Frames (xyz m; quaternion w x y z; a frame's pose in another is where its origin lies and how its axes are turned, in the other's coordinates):
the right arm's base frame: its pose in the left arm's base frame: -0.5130 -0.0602 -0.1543 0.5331 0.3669 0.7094 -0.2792
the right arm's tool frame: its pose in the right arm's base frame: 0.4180 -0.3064 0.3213 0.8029 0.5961 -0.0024 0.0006
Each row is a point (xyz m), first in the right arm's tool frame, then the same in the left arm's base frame.
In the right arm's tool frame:
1: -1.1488 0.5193 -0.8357
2: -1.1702 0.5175 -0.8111
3: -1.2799 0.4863 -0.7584
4: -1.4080 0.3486 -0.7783
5: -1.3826 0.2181 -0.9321
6: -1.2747 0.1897 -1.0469
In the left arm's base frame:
1: 0.4492 -0.3014 0.3868
2: 0.4360 -0.3242 0.4061
3: 0.3970 -0.3708 0.5161
4: 0.3247 -0.3023 0.6768
5: 0.3165 -0.1002 0.6976
6: 0.3489 0.0295 0.6094

